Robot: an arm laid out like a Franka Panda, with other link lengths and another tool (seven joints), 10 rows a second.
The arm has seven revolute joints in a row. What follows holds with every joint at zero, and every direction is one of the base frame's. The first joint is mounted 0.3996 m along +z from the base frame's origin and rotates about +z. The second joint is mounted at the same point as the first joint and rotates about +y. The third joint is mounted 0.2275 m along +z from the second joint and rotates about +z. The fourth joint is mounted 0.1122 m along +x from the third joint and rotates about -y. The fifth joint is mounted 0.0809 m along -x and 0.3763 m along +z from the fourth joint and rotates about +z. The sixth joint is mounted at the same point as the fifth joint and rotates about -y. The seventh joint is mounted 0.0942 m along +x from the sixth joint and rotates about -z. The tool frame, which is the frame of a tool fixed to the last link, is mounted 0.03 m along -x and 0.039 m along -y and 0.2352 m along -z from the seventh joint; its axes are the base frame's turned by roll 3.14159, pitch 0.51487 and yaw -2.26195 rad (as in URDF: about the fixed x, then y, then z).
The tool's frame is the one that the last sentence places.
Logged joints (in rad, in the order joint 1, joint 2, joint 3, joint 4, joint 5, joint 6, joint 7), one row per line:
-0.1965 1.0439 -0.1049 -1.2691 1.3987 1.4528 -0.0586
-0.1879 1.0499 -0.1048 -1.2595 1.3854 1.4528 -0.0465
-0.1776 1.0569 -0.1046 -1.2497 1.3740 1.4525 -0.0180
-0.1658 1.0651 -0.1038 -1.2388 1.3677 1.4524 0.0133
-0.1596 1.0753 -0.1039 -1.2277 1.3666 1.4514 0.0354
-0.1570 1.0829 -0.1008 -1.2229 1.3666 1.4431 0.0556
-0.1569 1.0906 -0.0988 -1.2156 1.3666 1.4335 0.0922
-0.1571 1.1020 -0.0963 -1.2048 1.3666 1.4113 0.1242
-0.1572 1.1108 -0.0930 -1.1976 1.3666 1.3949 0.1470
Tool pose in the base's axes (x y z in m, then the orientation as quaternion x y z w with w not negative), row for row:
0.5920 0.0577 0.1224 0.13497 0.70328 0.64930 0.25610
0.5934 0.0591 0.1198 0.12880 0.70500 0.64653 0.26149
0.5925 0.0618 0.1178 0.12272 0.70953 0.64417 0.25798
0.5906 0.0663 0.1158 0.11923 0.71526 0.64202 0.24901
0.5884 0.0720 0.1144 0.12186 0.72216 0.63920 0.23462
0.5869 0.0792 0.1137 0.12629 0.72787 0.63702 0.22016
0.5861 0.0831 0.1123 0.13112 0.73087 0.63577 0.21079
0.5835 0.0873 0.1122 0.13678 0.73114 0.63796 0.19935
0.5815 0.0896 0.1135 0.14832 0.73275 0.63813 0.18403
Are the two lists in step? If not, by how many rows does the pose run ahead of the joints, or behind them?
The pose runs 2 rows behind the joints: the pose in row i belongs to the joints in row i - 2.
